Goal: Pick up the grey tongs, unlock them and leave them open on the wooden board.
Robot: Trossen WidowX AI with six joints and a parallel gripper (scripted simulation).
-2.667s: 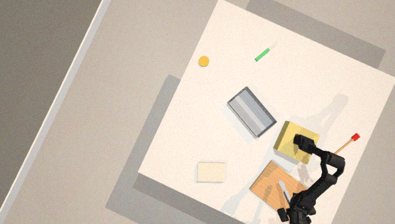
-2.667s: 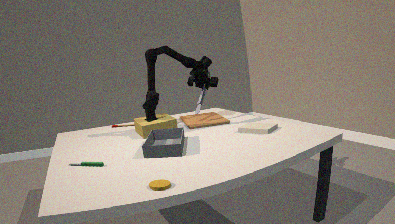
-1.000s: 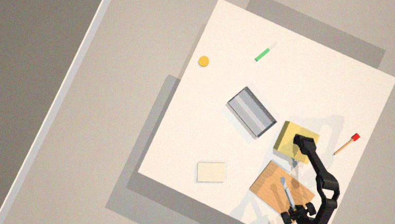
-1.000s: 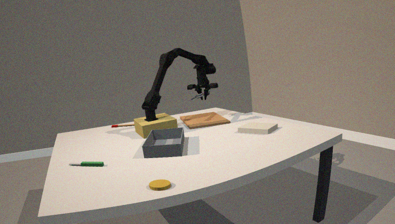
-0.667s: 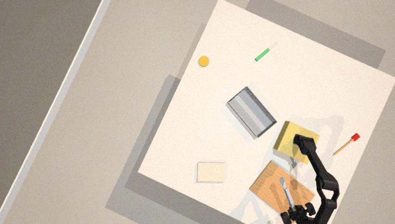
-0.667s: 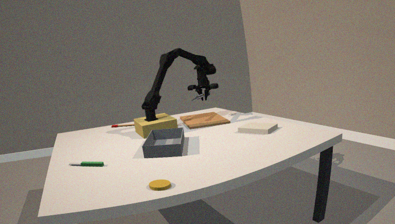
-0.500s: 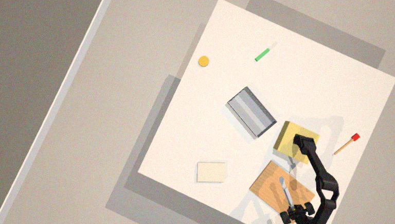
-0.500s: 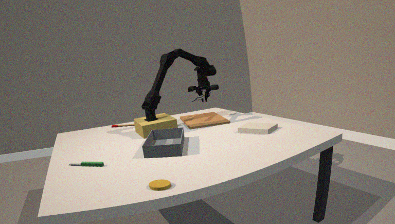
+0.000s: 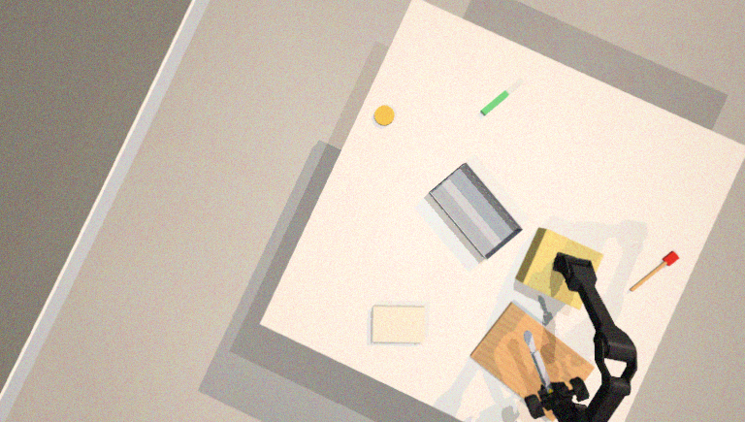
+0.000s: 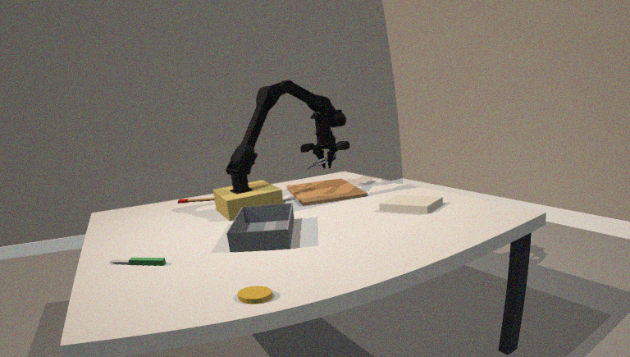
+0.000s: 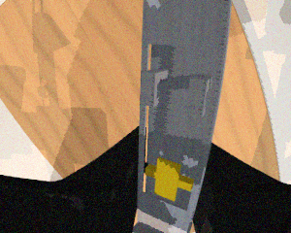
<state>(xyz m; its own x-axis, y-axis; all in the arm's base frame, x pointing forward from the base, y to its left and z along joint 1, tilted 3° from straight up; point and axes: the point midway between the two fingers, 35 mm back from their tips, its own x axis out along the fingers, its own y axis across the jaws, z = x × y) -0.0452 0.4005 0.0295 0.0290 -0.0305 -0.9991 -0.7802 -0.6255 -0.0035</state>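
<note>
The wooden board lies 2 cm ahead of my gripper tip, 4 cm to the right of it and 8 cm below it. From my gripper tip the other things lie so: yellow lock piece: 4 cm above; red-tipped stick: 31 cm behind, 48 cm to the right, 8 cm below; cream slab: 51 cm ahead, 2 cm to the right, 8 cm below.
</note>
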